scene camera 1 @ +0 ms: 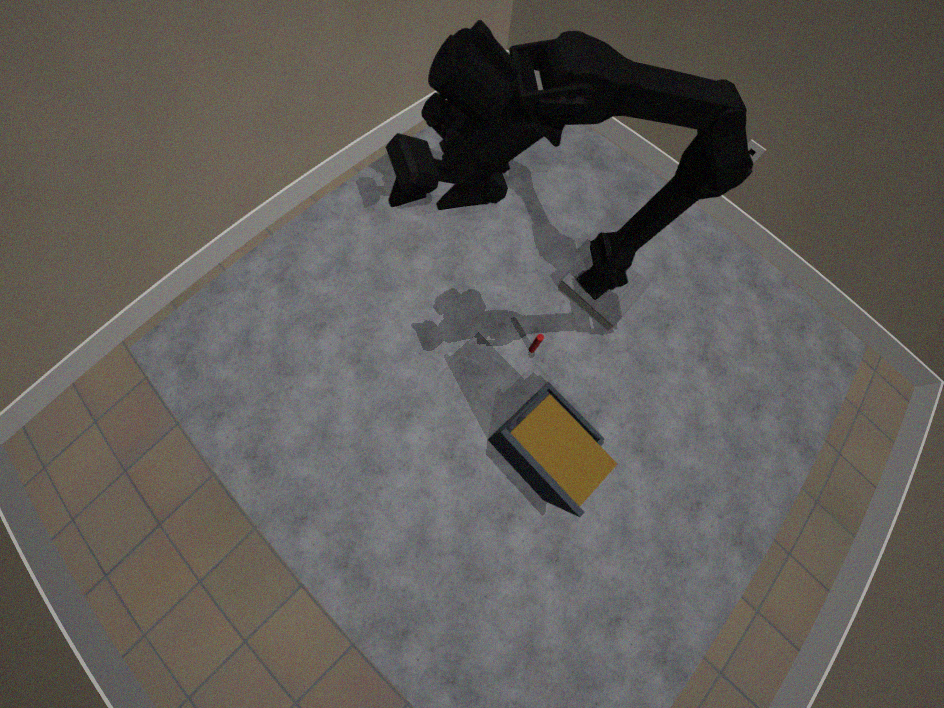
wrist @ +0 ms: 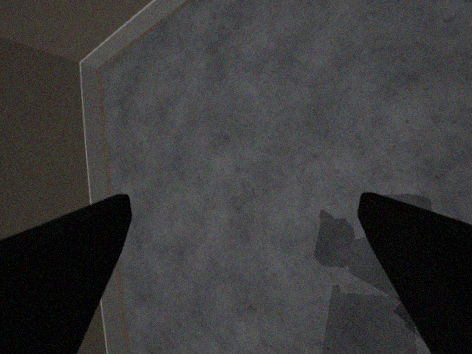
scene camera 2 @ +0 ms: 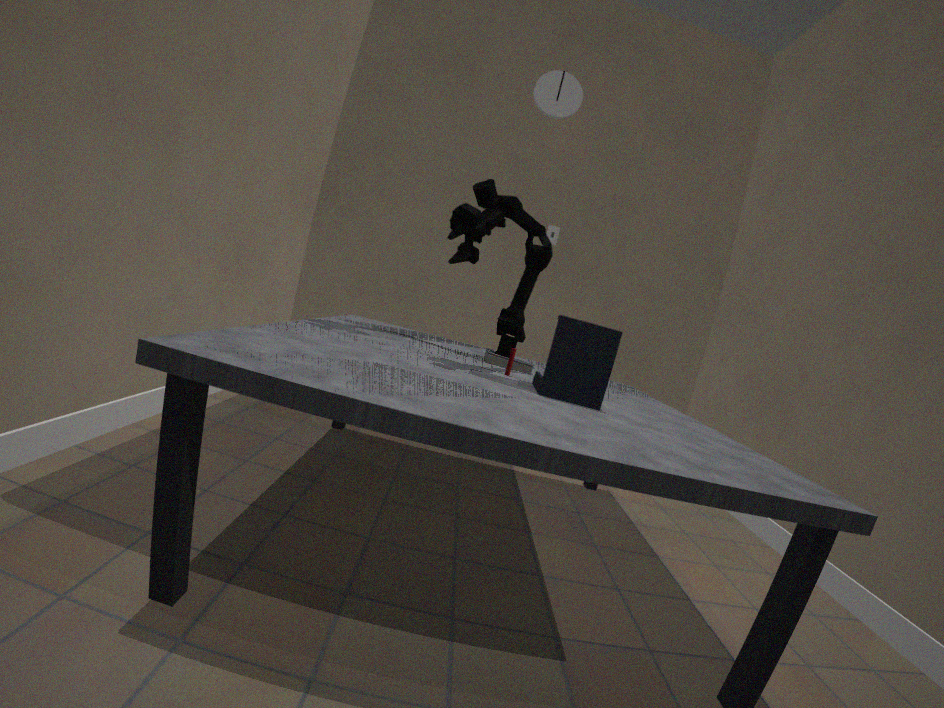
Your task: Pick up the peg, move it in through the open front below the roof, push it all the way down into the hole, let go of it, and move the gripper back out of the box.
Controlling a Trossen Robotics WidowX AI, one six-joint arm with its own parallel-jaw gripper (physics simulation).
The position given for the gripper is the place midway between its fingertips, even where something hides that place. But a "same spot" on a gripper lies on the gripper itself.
gripper: scene camera 1; wrist; scene camera 2 449,251
same spot on box: (scene camera 1: 506,444) = (scene camera 2: 564,333)
same spot on gripper: (scene camera 1: 455,197) = (wrist: 419,276)
